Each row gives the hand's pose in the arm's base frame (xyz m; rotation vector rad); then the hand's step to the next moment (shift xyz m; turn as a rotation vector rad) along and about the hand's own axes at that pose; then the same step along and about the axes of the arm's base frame.
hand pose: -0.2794 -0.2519 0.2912 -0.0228 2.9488 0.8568
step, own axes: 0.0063 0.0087 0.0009 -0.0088 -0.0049 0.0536
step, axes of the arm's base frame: -0.0065 0.0079 0.0034 0.0124 0.0245 -0.0471
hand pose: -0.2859 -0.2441 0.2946 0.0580 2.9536 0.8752
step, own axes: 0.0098 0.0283 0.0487 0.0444 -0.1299 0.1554
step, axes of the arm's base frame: -0.0059 0.0507 -0.0258 -0.0361 -0.0221 -0.2030
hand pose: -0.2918 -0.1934 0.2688 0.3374 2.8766 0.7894
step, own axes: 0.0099 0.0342 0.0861 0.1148 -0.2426 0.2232
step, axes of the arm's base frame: 0.0131 0.0730 -0.0565 -0.1110 -0.0659 -0.3243
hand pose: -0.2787 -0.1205 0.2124 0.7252 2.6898 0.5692
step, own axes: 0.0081 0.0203 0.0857 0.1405 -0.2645 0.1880
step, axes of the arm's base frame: 0.0340 0.0457 -0.0676 -0.1547 -0.0800 -0.3078
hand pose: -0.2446 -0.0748 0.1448 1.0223 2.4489 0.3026
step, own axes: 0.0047 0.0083 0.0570 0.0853 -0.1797 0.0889
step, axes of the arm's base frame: 0.0306 0.0105 -0.0479 -0.1182 -0.0625 -0.1720
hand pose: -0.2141 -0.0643 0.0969 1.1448 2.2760 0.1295
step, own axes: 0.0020 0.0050 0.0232 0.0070 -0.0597 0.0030
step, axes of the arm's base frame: 0.0151 0.0008 -0.0184 -0.0437 -0.0326 -0.0255
